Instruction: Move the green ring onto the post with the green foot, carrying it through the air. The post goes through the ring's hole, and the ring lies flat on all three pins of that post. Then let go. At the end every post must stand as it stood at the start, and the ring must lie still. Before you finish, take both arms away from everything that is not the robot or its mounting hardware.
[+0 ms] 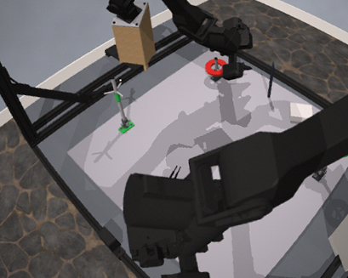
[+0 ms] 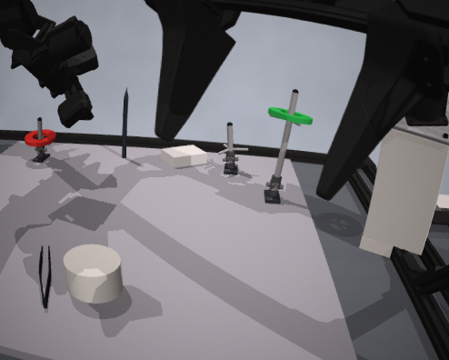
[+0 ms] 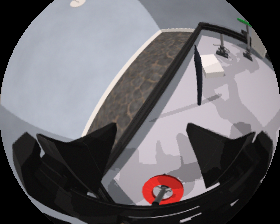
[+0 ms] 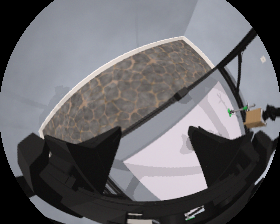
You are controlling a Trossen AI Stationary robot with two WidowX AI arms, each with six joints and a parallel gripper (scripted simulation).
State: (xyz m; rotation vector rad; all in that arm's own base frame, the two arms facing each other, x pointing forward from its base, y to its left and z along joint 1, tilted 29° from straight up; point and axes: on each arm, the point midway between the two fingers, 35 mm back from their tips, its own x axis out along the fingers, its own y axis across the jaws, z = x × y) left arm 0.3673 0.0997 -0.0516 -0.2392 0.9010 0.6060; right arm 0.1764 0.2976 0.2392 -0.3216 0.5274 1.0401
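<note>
Right now my left hand is 70 mm past the green ring, 400 mm to the left of it and 10 mm below it. The rest, counted from my left hand: white block (40 mm ahead, 210 mm to the right, 110 mm below); then short grey post (30 mm ahead, 300 mm to the right, 70 mm below); then dark stick (20 mm ahead, 100 mm to the right, 20 mm below).
</note>
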